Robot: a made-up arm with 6 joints.
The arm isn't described. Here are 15 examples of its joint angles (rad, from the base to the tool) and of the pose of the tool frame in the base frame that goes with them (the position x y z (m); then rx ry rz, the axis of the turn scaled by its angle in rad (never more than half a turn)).
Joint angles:
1: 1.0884 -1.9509 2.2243 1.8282 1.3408 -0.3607
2: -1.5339 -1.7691 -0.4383 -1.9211 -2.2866 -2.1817
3: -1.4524 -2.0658 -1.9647 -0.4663 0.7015 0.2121
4: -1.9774 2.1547 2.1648 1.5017 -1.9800 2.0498
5: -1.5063 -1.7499 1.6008 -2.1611 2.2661 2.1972
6: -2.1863 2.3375 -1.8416 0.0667 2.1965 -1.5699
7: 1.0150 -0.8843 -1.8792 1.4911 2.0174 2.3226
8: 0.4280 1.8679 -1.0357 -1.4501 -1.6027 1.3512
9: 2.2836 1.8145 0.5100 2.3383 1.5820 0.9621
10: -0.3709 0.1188 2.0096 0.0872 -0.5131 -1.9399
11: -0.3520 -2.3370 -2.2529 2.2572 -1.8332 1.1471
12: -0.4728 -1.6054 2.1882 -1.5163 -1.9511 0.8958
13: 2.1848 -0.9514 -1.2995 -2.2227 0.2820 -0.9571
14: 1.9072 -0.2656 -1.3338 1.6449 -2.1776 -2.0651
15: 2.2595 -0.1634 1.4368 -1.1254 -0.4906 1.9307
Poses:
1: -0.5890 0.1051 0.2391 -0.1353 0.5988 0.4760
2: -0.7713 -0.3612 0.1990 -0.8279 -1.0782 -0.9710
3: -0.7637 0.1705 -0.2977 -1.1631 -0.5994 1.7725
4: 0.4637 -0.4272 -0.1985 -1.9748 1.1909 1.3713
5: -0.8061 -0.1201 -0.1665 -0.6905 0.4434 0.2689
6: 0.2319 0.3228 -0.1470 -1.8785 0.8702 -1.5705
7: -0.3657 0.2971 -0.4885 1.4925 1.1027 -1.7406
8: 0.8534 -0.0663 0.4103 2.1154 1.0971 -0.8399
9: 0.4770 0.1398 -0.0353 -1.7703 0.7815 2.1400
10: 0.0573 0.8023 0.8114 -1.5494 -1.7674 1.0911
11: -0.2898 -0.2034 0.1135 0.6078 -0.6708 -0.1699
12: -1.1321 0.1762 0.2315 0.4267 -0.7806 2.2024
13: -0.7848 -0.0804 -0.3040 1.4712 2.0675 0.5736
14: 0.0662 -0.3792 -0.5353 -1.8449 0.1203 1.3216
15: 0.0406 -0.3670 -0.7318 -1.4824 -0.8112 0.5869
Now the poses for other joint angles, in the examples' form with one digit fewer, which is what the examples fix.
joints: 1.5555 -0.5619 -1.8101 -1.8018 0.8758 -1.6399
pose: -0.574 0.092 -0.514 1.584 1.723 1.748
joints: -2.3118 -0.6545 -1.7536 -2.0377 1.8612 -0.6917
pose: -0.621 -0.603 0.798 -0.602 2.930 -0.628
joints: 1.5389 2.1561 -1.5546 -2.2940 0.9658 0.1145
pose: 0.678 0.158 0.711 -1.040 -0.922 0.271
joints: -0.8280 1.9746 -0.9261 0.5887 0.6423 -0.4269
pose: 0.359 -0.088 -0.245 1.260 1.972 -0.920
